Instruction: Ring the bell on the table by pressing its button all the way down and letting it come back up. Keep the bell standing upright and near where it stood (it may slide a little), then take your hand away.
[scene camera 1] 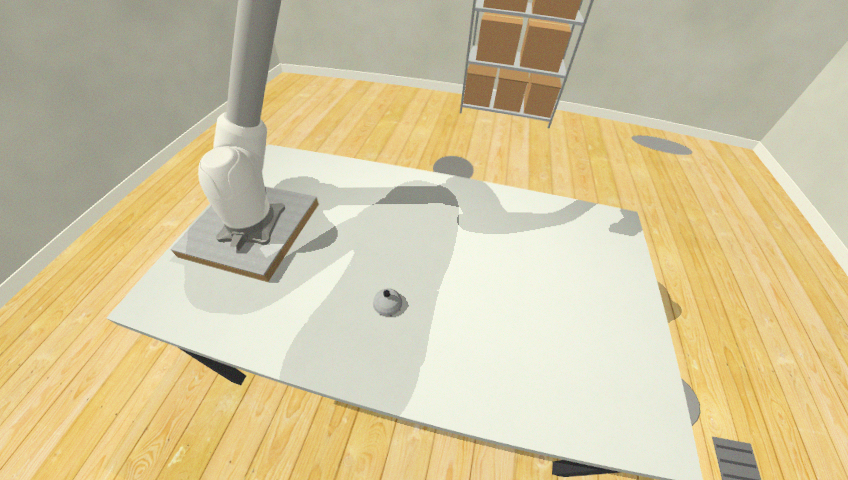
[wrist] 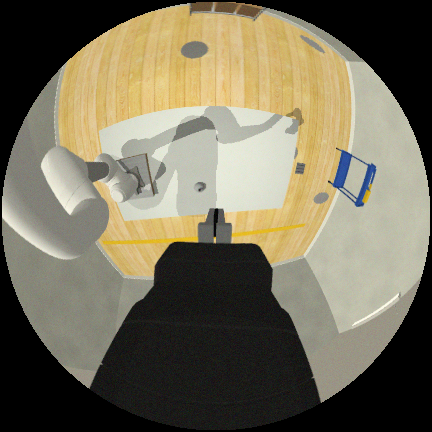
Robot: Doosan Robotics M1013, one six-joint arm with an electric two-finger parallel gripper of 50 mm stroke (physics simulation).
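Where they show: gripper, fingertip midpoint: (wrist: 216, 216); arm's base, link origin: (scene camera 1: 252, 223) (wrist: 131, 179).
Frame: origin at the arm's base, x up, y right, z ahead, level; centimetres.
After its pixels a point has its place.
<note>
A small round grey bell (scene camera 1: 388, 302) {y 26.5, x 0.1, z 50.2 cm} (wrist: 200, 186) {y 23.5, x -0.3, z 51.2 cm} with a dark button on top stands upright on the white table (scene camera 1: 535, 333) {y 31.6, x -4.2, z 92.1 cm} (wrist: 255, 175) {y 26.2, x -4.2, z 97.8 cm}. In scene camera 1 it is near the middle of the table, inside a broad shadow of the arm. My gripper (wrist: 216, 216) {y -13.0, x 85.6, z 58.5 cm} shows in the wrist view with its two fingers together, shut and empty. It is high above the table and apart from the bell, which shows above and a little left of the fingertips there. The gripper does not show in scene camera 1.
The arm's base stands on a grey-topped wooden block (scene camera 1: 196, 243) {y 10.3, x 0.1, z -15.5 cm} (wrist: 150, 175) {y 3.0, x -2.1, z 15.1 cm} at the table's left. A rack (scene camera 1: 514, 65) with brown boxes stands by the back wall. A blue cart (wrist: 343, 169) stands on the floor to the right in the wrist view.
</note>
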